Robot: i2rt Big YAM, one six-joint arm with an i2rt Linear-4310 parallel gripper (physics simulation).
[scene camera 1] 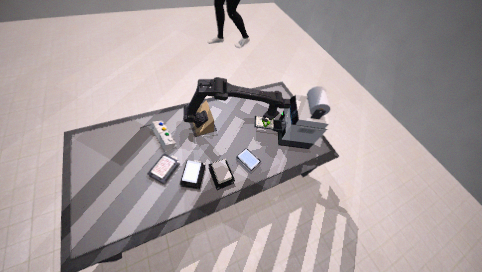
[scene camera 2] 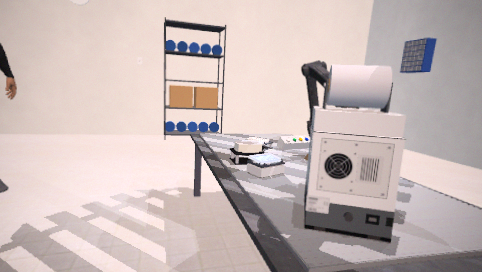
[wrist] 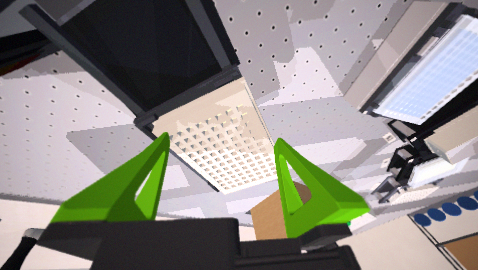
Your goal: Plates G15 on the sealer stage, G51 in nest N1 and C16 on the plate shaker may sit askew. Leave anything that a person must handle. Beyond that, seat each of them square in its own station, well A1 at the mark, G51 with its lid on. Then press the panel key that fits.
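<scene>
A cream plate with square wells [scene camera 1: 261, 122] [wrist: 227, 145] lies on the sealer stage; dark rail shows along its left edge in the wrist view. My gripper [scene camera 1: 267, 121] [wrist: 225, 139] is open and empty, above this plate, with the fingertips at either side of it in the wrist view. A blue-topped plate [scene camera 1: 249, 159] [scene camera 2: 266, 160] [wrist: 432, 70] sits on a pale-sided box, likely the shaker. A white plate [scene camera 1: 192, 172] [wrist: 435, 170] and a red-dotted plate [scene camera 1: 163, 168] sit in dark nests; I cannot read which is N1. The key panel [scene camera 1: 164, 136] [scene camera 2: 287, 143] has blue, yellow, green and white keys.
The sealer [scene camera 1: 304, 127] [scene camera 2: 357, 165] stands beside the stage, with a large roll [scene camera 1: 319, 101] [scene camera 2: 360, 86] on top. A beige block [scene camera 1: 222, 170] [scene camera 2: 248, 147] [wrist: 457, 137] sits in another dark nest. A brown box [scene camera 1: 204, 122] [wrist: 267, 215] stands near the arm base. A person [scene camera 1: 231, 20] stands beyond the table.
</scene>
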